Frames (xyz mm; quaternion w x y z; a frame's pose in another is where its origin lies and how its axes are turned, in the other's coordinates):
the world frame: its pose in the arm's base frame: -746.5 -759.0 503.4 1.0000 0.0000 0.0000 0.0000
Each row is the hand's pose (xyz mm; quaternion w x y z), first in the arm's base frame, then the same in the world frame.
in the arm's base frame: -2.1 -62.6 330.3 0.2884 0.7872 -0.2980 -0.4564
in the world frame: 744.4 696.4 -173.1 0.2884 0.7872 -0.2980 -0.4564
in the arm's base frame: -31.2 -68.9 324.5 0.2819 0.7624 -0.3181 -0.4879
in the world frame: 715.3 690.1 -178.9 0.2819 0.7624 -0.3181 -0.4879
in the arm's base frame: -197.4 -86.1 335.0 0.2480 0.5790 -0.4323 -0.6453
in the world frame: 549.1 672.9 -168.4 0.2480 0.5790 -0.4323 -0.6453
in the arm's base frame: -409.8 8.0 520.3 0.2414 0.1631 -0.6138 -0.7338
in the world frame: 336.7 767.0 16.9 0.2414 0.1631 -0.6138 -0.7338
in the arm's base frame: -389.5 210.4 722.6 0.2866 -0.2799 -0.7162 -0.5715
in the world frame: 357.0 969.4 219.2 0.2866 -0.2799 -0.7162 -0.5715
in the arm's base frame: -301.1 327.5 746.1 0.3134 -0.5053 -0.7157 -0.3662
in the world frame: 445.4 1086.5 242.7 0.3134 -0.5053 -0.7157 -0.3662
